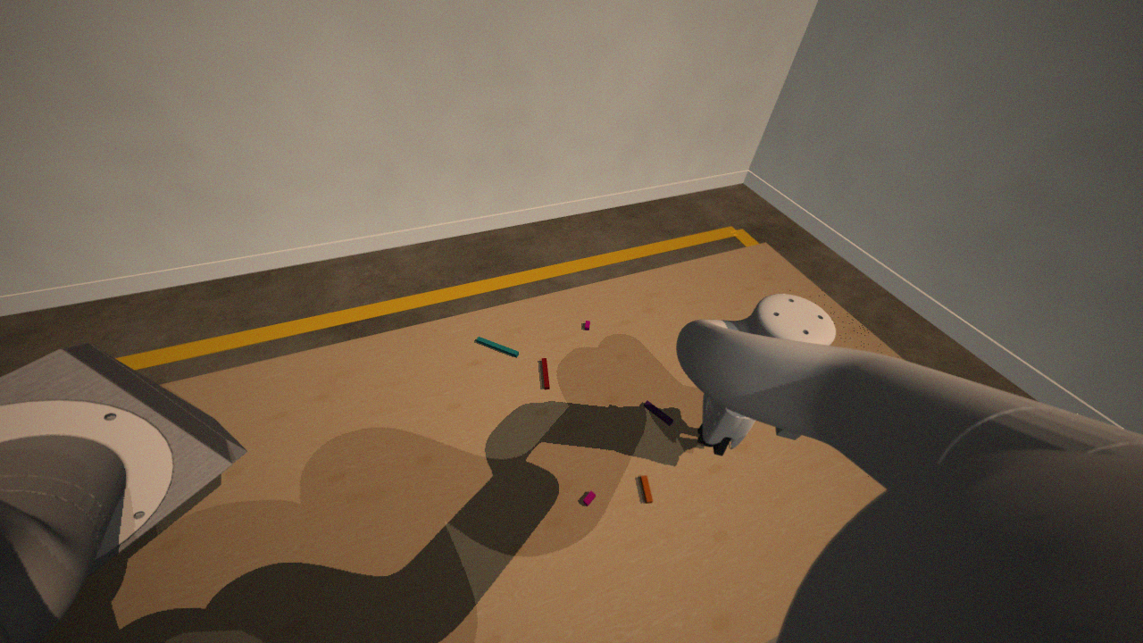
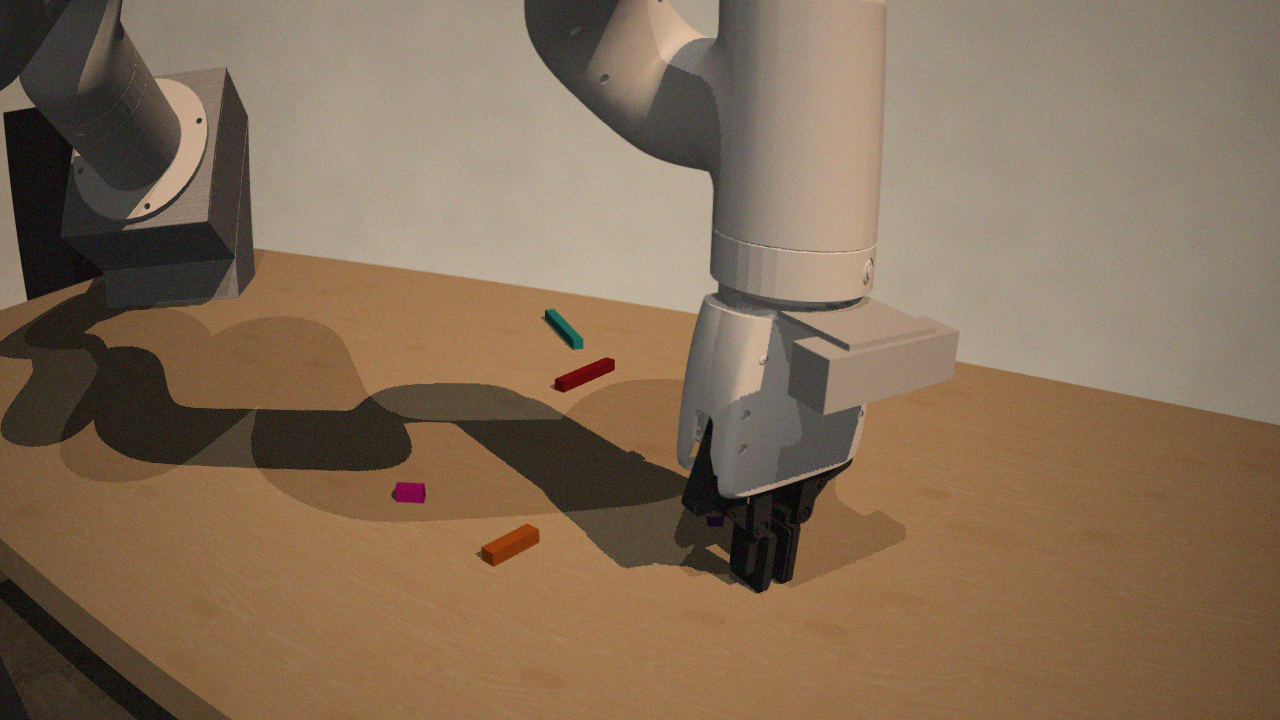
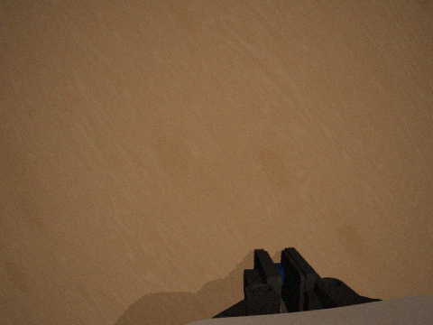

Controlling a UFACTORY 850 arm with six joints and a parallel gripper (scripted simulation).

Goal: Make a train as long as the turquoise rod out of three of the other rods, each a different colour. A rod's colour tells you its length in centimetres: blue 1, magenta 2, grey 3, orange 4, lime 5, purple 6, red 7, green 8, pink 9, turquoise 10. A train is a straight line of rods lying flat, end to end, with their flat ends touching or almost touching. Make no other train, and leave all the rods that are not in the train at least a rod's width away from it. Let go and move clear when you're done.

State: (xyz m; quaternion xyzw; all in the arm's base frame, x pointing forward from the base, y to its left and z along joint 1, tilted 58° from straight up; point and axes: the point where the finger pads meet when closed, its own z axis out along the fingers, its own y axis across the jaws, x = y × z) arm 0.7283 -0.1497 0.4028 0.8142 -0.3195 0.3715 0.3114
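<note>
My hand is 14 cm past the red rod, 30 cm to the right of it and 2 cm above it. Round my hand: orange rod: 15 cm behind, 1 cm to the left, 2 cm below; purple rod: 3 cm behind, 9 cm to the left, 2 cm below; blue rod: 2 cm below.
</note>
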